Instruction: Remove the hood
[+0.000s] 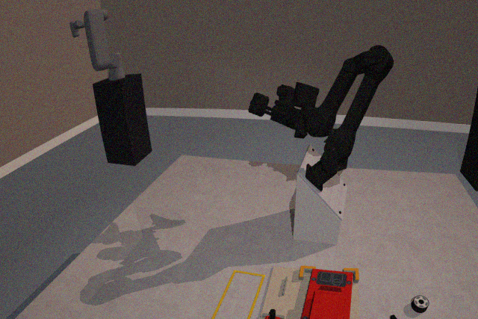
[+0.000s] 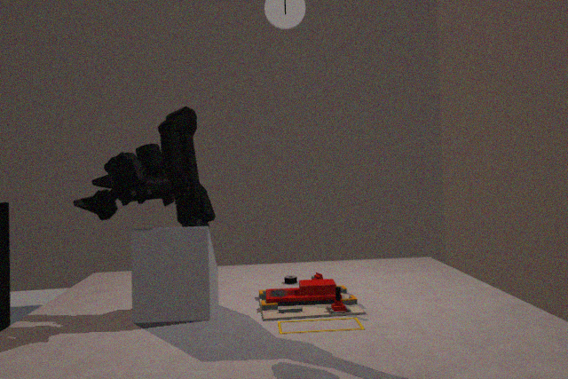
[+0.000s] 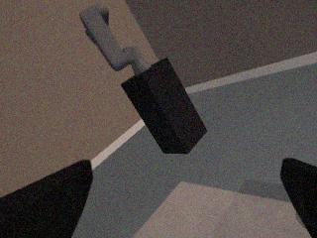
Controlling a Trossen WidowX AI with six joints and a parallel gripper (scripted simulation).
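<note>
Right now the red hood is 540 mm ahead of my gripper tip, 240 mm to the left of it and 280 mm below it. Also, from my gripper tip: black wheel (490 mm ahead, 480 mm to the left, 320 mm below).
</note>
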